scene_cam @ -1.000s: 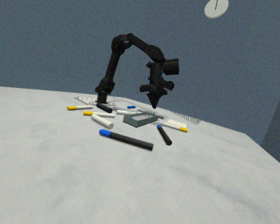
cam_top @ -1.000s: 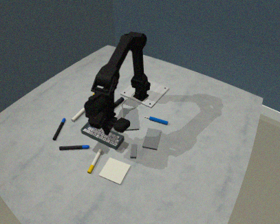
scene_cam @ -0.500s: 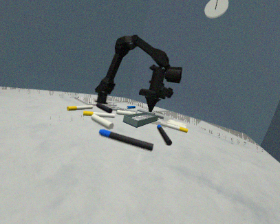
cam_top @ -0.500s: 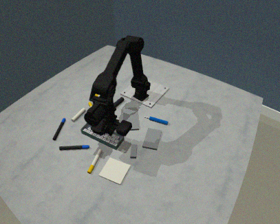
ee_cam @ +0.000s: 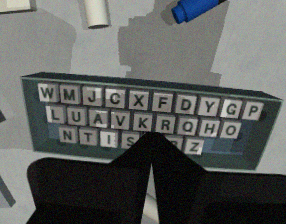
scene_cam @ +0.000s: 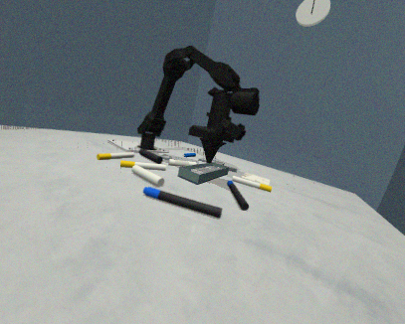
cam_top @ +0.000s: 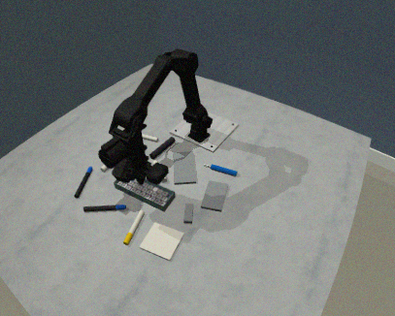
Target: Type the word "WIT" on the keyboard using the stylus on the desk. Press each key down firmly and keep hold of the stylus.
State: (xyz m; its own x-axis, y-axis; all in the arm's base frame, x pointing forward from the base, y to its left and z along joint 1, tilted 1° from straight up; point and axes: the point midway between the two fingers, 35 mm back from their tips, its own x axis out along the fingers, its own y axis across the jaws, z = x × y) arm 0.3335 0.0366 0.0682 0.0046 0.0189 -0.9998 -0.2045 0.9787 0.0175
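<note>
My gripper tip is now 230 mm past the blue stylus, 120 mm to the right of it and 30 mm above it. Also, from my gripper tip: white pad 180 mm to the left, 90 mm ahead, 40 mm below; thin grey tip 220 mm behind, 80 mm to the left, 30 mm below; small grey block 170 mm to the left, 30 mm below, 30 mm behind.
</note>
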